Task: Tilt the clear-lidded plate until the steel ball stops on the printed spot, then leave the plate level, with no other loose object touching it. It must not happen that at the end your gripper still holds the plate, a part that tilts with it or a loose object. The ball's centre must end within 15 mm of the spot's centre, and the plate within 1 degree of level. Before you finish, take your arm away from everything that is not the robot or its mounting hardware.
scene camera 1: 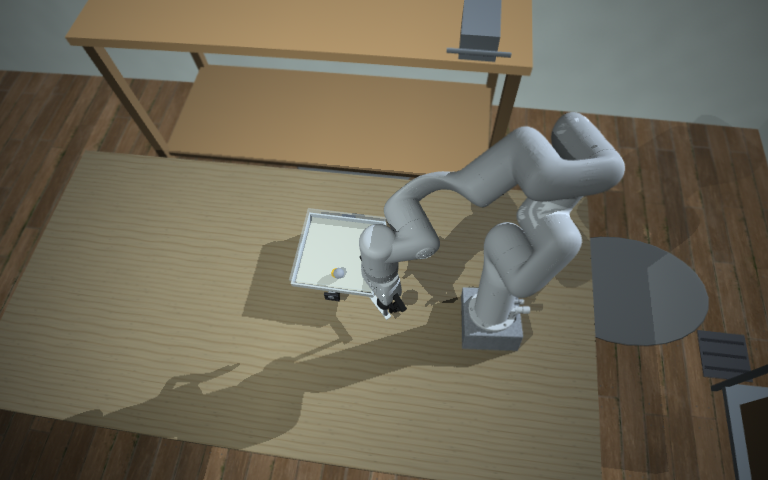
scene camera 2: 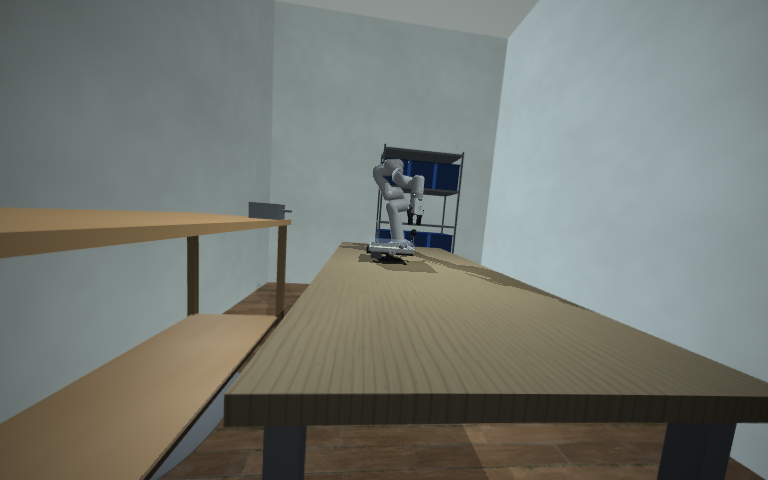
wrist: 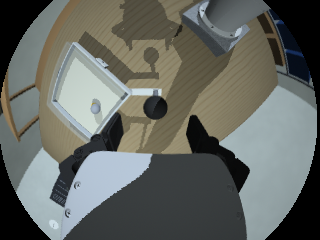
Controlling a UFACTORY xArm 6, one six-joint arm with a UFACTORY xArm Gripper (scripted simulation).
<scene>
In view: my gripper point(scene camera 1: 383, 294) and a clear-lidded plate point(scene camera 1: 327, 258).
My gripper is seen too in the wrist view point(wrist: 155, 123). The clear-lidded plate is seen too in scene camera 2 point(scene camera 2: 377, 245).
</scene>
